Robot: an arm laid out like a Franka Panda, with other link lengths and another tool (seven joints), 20 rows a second.
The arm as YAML. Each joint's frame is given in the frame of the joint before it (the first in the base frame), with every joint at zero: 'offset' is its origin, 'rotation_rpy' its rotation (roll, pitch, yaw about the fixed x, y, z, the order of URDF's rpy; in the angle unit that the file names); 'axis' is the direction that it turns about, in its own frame. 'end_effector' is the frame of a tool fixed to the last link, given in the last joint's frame.
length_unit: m
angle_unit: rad
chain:
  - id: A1
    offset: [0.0, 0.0, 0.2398]
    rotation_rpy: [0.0, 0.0, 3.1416]
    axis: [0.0, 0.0, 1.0]
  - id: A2
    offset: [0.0, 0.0, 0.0]
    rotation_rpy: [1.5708, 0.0, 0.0]
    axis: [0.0, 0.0, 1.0]
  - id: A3
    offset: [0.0, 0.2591, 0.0]
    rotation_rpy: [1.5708, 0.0, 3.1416]
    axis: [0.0, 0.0, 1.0]
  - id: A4
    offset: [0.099, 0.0, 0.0]
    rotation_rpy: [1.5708, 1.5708, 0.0]
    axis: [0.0, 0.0, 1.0]
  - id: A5
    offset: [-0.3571, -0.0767, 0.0]
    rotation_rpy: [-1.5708, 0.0, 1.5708]
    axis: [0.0, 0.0, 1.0]
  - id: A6
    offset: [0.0, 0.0, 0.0]
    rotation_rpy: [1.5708, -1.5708, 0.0]
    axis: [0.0, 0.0, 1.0]
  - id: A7
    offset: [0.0, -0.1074, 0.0]
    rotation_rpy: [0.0, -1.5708, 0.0]
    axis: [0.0, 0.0, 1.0]
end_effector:
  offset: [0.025, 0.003, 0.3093]
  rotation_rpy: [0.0, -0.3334, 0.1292]
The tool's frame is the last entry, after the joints.
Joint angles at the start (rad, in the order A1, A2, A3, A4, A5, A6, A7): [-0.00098, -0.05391, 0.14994, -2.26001, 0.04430, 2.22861, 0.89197]
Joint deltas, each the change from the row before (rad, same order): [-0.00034, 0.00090, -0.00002, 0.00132, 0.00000, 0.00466, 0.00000]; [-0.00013, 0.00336, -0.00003, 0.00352, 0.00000, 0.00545, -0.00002]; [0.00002, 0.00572, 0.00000, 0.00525, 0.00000, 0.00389, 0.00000]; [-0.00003, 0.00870, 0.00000, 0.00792, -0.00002, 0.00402, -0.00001]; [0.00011, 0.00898, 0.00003, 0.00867, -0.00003, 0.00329, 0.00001]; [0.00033, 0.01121, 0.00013, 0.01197, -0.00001, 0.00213, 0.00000]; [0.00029, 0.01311, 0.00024, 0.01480, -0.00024, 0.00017, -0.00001]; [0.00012, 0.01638, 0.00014, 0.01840, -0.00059, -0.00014, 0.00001]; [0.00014, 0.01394, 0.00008, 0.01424, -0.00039, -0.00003, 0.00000]
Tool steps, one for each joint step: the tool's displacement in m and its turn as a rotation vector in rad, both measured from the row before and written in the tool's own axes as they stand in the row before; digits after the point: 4 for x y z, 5 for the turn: [-0.0016, -0.0011, 0.0000, 0.00252, -0.00442, -0.00051]; [-0.0022, -0.0013, 0.0005, 0.00242, -0.00507, -0.00071]; [-0.0020, -0.0011, 0.0011, 0.00102, -0.00339, -0.00037]; [-0.0024, -0.0014, 0.0017, 0.00062, -0.00348, -0.00018]; [-0.0025, -0.0014, 0.0016, 0.00040, -0.00328, -0.00027]; [-0.0033, -0.0015, 0.0018, -0.00007, -0.00341, -0.00046]; [-0.0035, -0.0016, 0.0019, -0.00075, -0.00261, -0.00046]; [-0.0041, -0.0021, 0.0024, -0.00086, -0.00278, -0.00029]; [-0.0027, -0.0015, 0.0025, -0.00138, -0.00126, 0.00013]
